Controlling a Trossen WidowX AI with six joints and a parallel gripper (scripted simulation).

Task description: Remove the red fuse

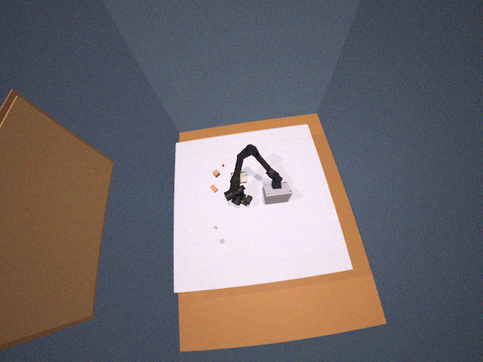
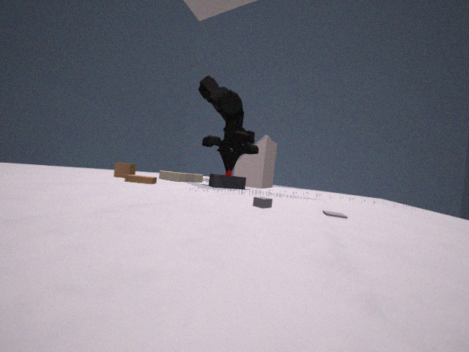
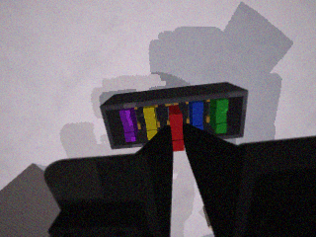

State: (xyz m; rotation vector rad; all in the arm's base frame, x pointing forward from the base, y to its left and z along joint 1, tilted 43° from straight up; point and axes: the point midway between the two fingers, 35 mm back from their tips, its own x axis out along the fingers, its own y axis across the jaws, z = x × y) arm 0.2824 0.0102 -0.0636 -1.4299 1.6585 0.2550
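Right now my gripper tip is 20 mm short of the tray, 200 mm to the left of it and 50 mm above it. Round my gripper tip: red fuse: 10 mm below.
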